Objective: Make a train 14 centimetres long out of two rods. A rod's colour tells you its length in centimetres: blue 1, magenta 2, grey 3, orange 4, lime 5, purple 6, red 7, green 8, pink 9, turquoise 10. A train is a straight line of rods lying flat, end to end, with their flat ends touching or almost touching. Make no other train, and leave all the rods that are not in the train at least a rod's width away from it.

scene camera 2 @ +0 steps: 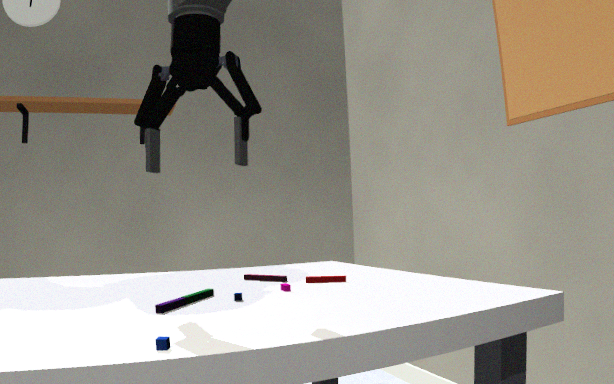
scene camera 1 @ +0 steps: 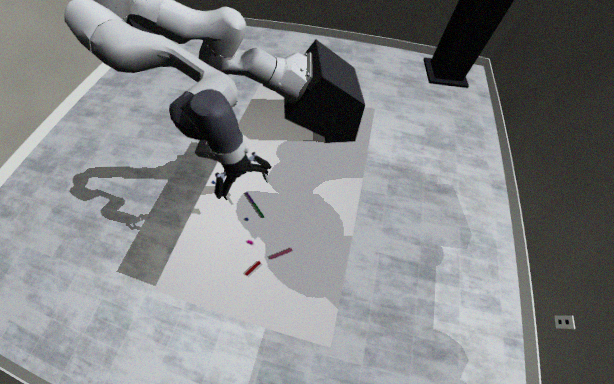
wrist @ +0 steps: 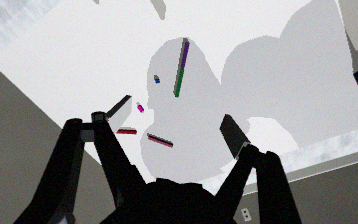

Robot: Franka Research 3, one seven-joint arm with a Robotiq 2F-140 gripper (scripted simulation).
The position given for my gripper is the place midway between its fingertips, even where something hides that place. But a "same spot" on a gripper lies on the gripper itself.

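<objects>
My gripper is there in scene camera 2 [195, 168], and scene camera 1 and the wrist view show it too. On my gripper, [scene camera 1: 222, 188] and [wrist: 78, 181] are the same spot.
</objects>
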